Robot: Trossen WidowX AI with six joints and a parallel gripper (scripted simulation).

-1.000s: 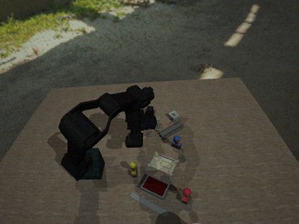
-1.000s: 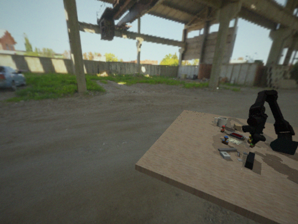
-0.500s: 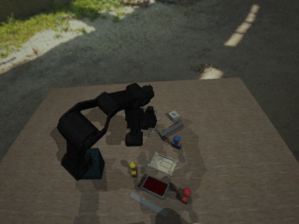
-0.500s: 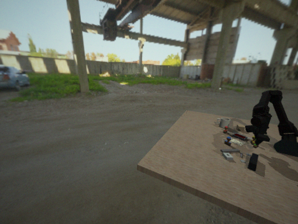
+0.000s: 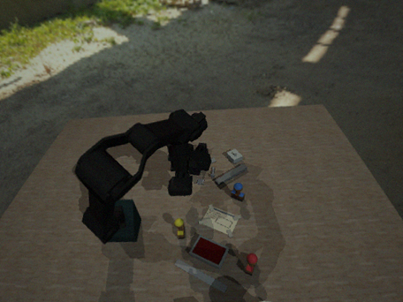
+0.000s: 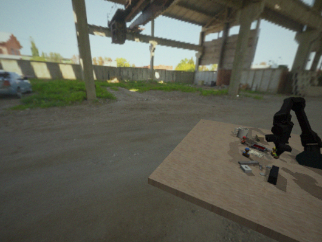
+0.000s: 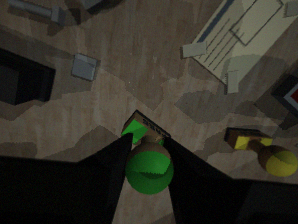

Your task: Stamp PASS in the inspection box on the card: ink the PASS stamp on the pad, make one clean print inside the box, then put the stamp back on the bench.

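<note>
Now: gripper tip 5 cm short of the ink pad, 19 cm to the left of it and 6 cm above it. The rest, counted from my gripper tip: yellow stamp (2 cm behind, 12 cm to the right, 4 cm below); green stamp (right at my gripper tip); cream card (9 cm ahead, 10 cm to the right, 7 cm below).
</note>
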